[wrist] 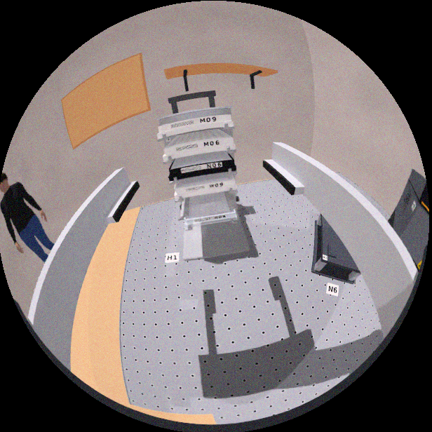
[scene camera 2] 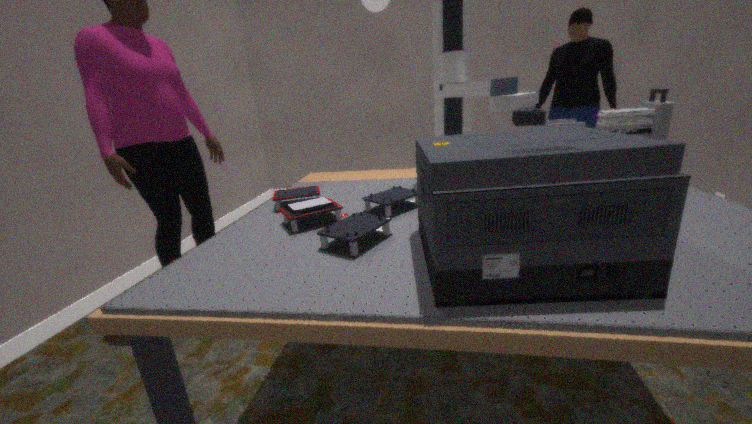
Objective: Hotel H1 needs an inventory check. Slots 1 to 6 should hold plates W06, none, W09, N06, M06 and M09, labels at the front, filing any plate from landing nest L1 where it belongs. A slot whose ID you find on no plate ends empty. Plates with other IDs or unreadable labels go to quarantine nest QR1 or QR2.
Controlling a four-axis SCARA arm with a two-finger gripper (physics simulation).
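Frame: origin at the arm's base, x ahead, y left, z up, level; centimetres.
Seen in the pictures: gripper, fingertip midpoint: (scene camera 2: pixel 580 123).
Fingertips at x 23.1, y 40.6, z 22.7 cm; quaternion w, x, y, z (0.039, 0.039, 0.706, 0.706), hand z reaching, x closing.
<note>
Offsets run from my fingertips to a thing's top centre. "spot": to the spot under its first point.
Hotel H1 (wrist: pixel 193 250) (scene camera 2: pixel 661 120) stands ahead in the wrist view, labels facing the camera. From the top it holds white plate M09 (wrist: pixel 195 122), white plate M06 (wrist: pixel 199 146), black plate N06 (wrist: pixel 202 168) and white plate W09 (wrist: pixel 206 187). Below a wider gap lies a clear plate (wrist: pixel 210 218), its small label hard to read. My gripper (wrist: pixel 196 160) is open and empty, its fingers apart to the left and right, back from the hotel. In the scene view a red-edged nest @[spot: dx +35.7, dy -93.0, dz -16.4 cm] (scene camera 2: pixel 284 210) bears a white-topped item @[dx +33.6, dy -85.3, dz -15.0 cm] (scene camera 2: pixel 310 203); its label is unreadable. L1 cannot be identified.
A large dark instrument @[dx +56.2, dy -30.4, dz +4.0 cm] (scene camera 2: pixel 552 221) partly hides the hotel and arm. Two dark nests @[spot: dx +50.2, dy -67.1, dz -16.4 cm] (scene camera 2: pixel 355 226) @[spot: dx +22.7, dy -61.1, dz -16.4 cm] (scene camera 2: pixel 392 195) and another red-edged nest @[dx +14.3, dy -97.7, dz -16.0 cm] (scene camera 2: pixel 296 192) stand left of it. A dark holder (wrist: pixel 339 250) with tag N6 (wrist: pixel 332 289) is at the wrist view's right. Two people stand beyond the table.
</note>
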